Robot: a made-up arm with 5 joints.
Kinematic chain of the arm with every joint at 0, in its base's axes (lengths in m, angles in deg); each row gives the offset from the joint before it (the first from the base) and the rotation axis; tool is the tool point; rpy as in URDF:
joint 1: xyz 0 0 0.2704 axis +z
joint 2: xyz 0 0 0 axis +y
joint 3: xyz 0.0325 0 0.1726 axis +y
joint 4: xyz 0.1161 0 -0.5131 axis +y
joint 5: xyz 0.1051 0 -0.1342 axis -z
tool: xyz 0 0 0 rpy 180 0 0
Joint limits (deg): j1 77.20..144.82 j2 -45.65..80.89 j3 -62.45..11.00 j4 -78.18..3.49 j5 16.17..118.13
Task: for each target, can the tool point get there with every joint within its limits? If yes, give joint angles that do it. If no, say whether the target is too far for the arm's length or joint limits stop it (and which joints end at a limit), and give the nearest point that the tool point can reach.
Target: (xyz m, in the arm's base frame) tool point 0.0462 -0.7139 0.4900
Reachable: no: joint limits stop it (at a limit: joint 2, joint 3, joint 4) | nearest point 0.0313 -0.4835 0.0745 | short by 0.475 m
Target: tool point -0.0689 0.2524 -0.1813
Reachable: yes | joints 105.27 18.16 -8.30 -33.75 97.94
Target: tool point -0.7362 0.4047 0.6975
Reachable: no: too far | nearest point -0.5186 0.3656 0.5950 | short by 0.244 m
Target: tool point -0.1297 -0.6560 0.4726
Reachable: no: joint limits stop it (at a limit: joint 2, joint 3, joint 4) | nearest point -0.0940 -0.4753 0.0745 | short by 0.439 m
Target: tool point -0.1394 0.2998 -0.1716
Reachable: yes | joints 114.93 3.24 -8.09 -6.45 68.74
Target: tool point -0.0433 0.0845 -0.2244
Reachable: yes | joints 117.13 32.85 -3.62 -37.47 79.22
